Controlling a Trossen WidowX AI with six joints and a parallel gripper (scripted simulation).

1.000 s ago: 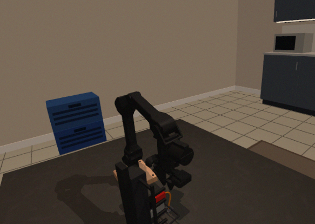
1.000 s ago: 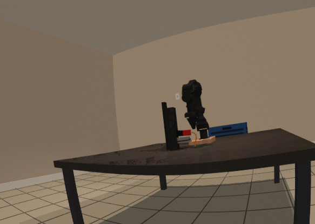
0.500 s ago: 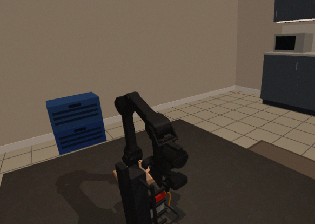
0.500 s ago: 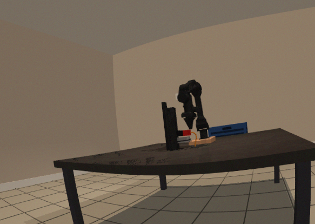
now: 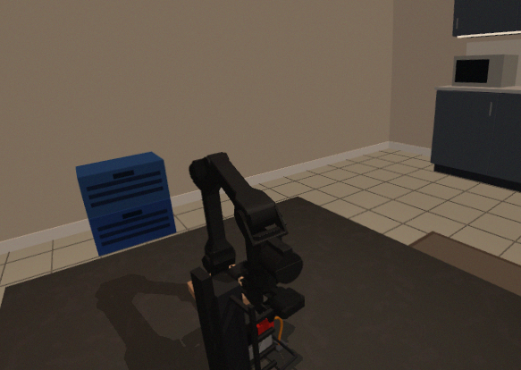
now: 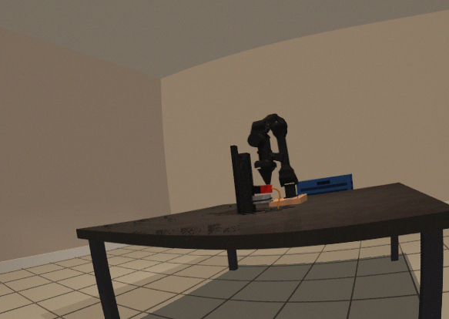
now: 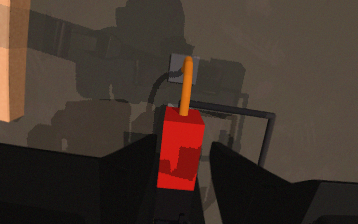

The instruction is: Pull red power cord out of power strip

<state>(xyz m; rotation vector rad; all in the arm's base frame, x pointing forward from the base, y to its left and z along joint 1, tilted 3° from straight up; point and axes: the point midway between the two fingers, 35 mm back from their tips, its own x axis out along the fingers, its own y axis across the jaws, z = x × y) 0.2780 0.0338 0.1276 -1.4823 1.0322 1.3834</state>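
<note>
The red plug is 1 cm ahead of my gripper tip, 3 cm to the right of it and 1 cm below it. The rest, counted from my gripper tip: black stand: 4 cm ahead, 13 cm to the right, 4 cm above.
</note>
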